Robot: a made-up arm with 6 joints.
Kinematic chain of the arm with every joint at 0, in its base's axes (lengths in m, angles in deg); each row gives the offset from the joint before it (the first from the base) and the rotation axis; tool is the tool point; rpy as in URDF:
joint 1: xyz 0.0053 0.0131 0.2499 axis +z
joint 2: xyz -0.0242 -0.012 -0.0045 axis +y
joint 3: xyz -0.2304 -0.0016 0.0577 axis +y
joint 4: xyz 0.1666 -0.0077 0.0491 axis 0.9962 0 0.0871
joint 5: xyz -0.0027 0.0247 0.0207 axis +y
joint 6: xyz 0.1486 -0.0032 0.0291 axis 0.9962 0 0.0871
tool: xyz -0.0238 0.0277 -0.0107 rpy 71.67 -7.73 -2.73
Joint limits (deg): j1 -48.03..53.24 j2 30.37..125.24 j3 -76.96..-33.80 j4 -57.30..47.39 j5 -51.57..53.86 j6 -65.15..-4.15
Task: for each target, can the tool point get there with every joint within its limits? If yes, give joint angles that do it. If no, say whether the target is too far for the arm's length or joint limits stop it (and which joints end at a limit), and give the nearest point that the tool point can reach.
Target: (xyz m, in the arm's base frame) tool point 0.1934 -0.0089 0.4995
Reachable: yes | joints -16.16 54.27 -41.44 -17.02 -18.10 -36.47
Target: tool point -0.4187 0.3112 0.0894
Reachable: no: joint limits stop it (at a limit: joint 1, joint 2, joint 3, joint 4, joint 5, joint 6) | nearest point 0.0567 0.2629 0.1611 | short by 0.483 m
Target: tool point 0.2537 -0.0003 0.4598
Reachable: yes | joints -9.37 71.34 -56.96 6.37 17.41 -10.50
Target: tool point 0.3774 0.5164 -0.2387
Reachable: no: too far | nearest point 0.2196 0.2768 0.1507 | short by 0.484 m
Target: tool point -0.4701 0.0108 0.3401
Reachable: no: joint limits stop it (at a limit: joint 2, joint 3, joint 4, joint 5, joint 6) | nearest point -0.1353 0.0124 0.6396 | short by 0.449 m
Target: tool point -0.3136 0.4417 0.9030
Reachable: no: too far | nearest point -0.1128 0.1385 0.7051 | short by 0.414 m
